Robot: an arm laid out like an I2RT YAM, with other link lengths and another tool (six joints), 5 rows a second.
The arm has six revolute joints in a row. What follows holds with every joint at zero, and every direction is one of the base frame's.
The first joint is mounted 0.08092 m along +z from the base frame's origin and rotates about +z.
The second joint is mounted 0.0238 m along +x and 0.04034 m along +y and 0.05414 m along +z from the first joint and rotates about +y.
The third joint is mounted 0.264 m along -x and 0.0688 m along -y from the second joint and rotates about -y.
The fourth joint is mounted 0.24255 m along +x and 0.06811 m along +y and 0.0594 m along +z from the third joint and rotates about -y.
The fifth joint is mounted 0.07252 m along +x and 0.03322 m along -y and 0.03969 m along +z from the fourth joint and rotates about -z.
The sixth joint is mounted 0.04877 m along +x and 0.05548 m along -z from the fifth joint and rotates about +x.
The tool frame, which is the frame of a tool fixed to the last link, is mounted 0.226 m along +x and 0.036 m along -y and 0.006 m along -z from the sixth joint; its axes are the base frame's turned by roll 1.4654, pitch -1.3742 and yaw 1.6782 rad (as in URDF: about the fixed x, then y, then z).
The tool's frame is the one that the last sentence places.
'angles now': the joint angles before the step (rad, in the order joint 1, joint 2, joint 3, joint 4, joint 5, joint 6). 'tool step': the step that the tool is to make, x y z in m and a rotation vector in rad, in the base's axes. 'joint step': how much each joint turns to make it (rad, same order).
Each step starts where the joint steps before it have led.
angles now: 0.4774, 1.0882, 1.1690, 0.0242, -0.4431, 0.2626
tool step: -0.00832, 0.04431, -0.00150, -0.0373, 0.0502, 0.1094
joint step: 0.0633, 0.1167, 0.1484, -0.0961, -0.0466, -0.0053
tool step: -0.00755, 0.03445, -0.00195, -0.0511, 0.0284, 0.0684
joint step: 0.0638, 0.1014, 0.1472, -0.1121, -0.0049, -0.0312
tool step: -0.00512, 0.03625, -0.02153, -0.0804, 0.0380, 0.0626
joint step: 0.0648, 0.1176, 0.1332, -0.1163, 0.0053, -0.0474
